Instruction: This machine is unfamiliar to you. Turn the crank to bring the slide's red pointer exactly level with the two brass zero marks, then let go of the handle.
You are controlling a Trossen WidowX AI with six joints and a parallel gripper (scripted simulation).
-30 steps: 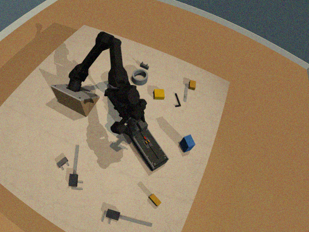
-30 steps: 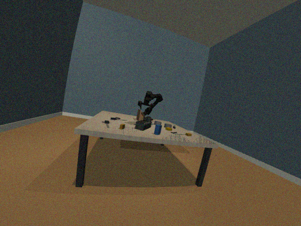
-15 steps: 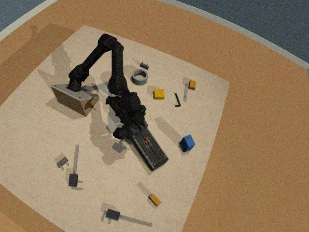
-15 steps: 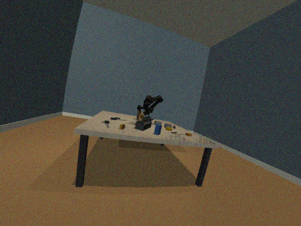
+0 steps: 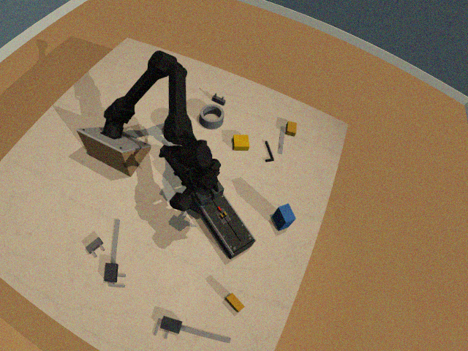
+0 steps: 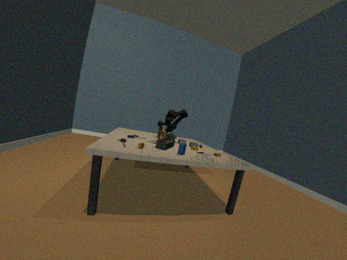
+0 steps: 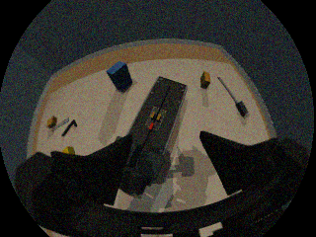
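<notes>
The crank handle is 13 cm to the left of my gripper tip, 8 cm behind it and 5 cm below it. The rest, counted from my gripper tip: yellow block (35 cm to the left, 13 cm below); then red pointer (6 cm below, 3 cm ahead, 2 cm to the left); then blue cube (25 cm ahead, 10 cm below, 9 cm to the left).
</notes>
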